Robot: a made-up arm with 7 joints.
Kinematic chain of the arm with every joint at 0, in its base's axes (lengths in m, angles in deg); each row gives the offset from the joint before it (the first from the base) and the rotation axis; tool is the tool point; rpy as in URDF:
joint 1: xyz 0 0 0.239 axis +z
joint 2: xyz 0 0 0 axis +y
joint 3: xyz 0 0 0.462 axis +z
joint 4: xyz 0.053 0 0 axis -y
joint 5: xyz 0.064 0 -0.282 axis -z
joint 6: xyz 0 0 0 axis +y
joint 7: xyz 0.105 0 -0.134 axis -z
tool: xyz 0 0 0 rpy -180 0 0
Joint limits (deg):
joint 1: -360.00..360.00
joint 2: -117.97..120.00
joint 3: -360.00..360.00
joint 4: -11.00..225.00
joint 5: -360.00..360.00
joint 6: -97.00..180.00
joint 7: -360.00..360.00
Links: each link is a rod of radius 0.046 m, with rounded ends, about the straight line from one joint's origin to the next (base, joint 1, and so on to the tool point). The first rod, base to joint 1, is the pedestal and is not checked.
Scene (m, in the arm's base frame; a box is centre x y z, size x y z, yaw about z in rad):
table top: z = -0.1
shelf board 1: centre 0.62 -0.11 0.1 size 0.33 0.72 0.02 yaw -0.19
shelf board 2: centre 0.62 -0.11 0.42 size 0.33 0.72 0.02 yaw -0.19
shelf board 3: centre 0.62 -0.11 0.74 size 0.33 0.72 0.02 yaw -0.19
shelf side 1: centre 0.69 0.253 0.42 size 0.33 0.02 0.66 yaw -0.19
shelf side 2: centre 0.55 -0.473 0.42 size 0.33 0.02 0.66 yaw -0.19
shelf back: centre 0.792 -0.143 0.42 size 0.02 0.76 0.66 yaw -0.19
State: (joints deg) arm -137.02 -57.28 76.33 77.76 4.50 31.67 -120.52
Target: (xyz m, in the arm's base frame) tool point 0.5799 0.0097 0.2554
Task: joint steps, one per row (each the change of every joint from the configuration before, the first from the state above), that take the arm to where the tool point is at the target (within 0.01 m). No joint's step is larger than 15 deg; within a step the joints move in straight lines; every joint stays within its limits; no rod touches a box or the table.
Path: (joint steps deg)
1: 12.73 -11.07 -10.77 -7.22 -2.51 1.56 4.48
2: 12.74 -11.07 -10.78 -7.23 -2.51 1.56 4.48
3: 12.73 -11.06 -10.77 -7.22 -2.51 1.56 4.47
4: 12.73 -11.07 -10.78 -7.23 -2.50 1.56 4.48
5: -3.10 6.78 12.33 -2.28 1.84 2.95 -3.58
6: -3.10 6.78 12.33 -2.28 1.83 2.96 -3.58
7: -3.10 6.79 12.33 -2.28 1.84 2.95 -3.59
8: -3.11 6.78 12.32 -2.28 1.84 2.95 -3.58
9: -3.10 6.78 12.33 -2.28 1.84 2.96 -3.58
10: -10.94 -2.15 2.67 13.03 0.44 -7.16 0.00
11: -10.95 -2.15 2.66 13.04 0.44 -7.15 0.00

